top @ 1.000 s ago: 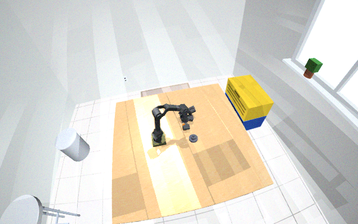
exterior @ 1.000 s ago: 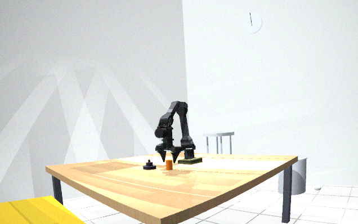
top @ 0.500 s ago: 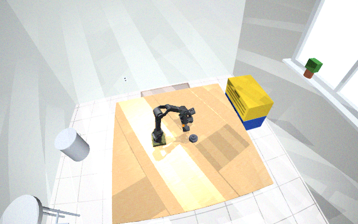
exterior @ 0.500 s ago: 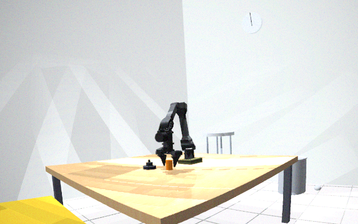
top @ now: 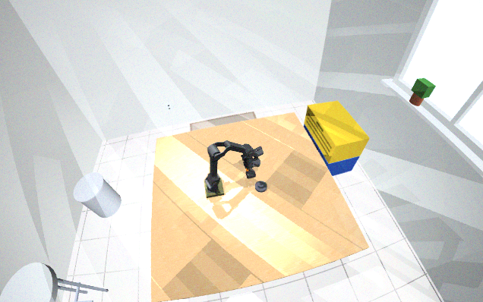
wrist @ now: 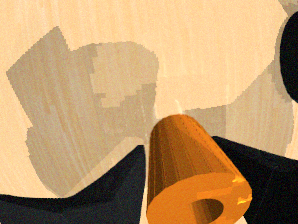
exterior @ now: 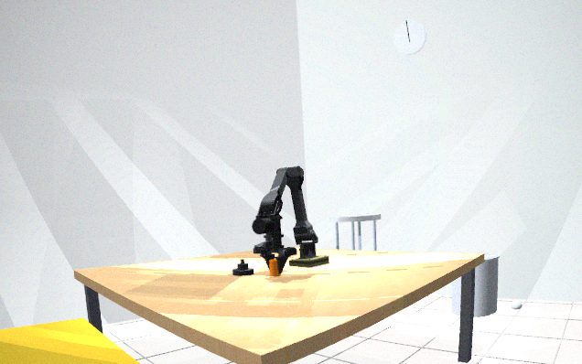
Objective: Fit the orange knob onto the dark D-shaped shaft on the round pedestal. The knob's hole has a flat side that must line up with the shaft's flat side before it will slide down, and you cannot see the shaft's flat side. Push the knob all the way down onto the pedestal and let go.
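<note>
My gripper tip is 8 cm short of the dark shaft, 12 cm to the left of it and 2 cm below it. The rest, counted from my gripper tip: orange knob 2 cm above.
</note>
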